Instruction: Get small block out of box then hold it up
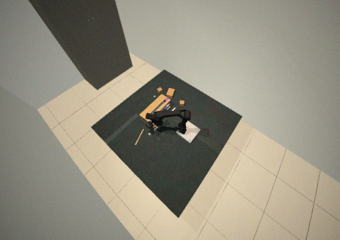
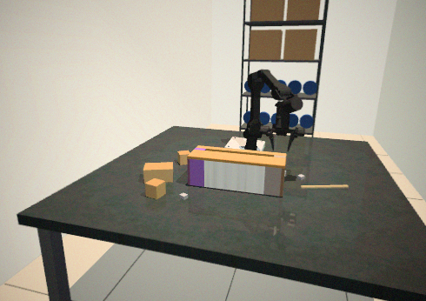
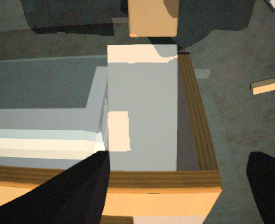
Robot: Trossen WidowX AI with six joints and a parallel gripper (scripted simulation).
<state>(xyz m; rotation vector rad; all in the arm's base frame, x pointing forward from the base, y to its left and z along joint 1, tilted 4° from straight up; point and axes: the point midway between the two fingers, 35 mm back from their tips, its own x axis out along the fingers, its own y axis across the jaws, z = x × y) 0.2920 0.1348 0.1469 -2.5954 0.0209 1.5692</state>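
Now: gripper tip 11 cm above the small tan block, 2 cm past it and 1 cm to the left of it. Round my gripper tip: thin wooden stick: 18 cm to the left, 13 cm below, 5 cm ahead; box: 17 cm to the right, 7 cm below, 5 cm ahead.
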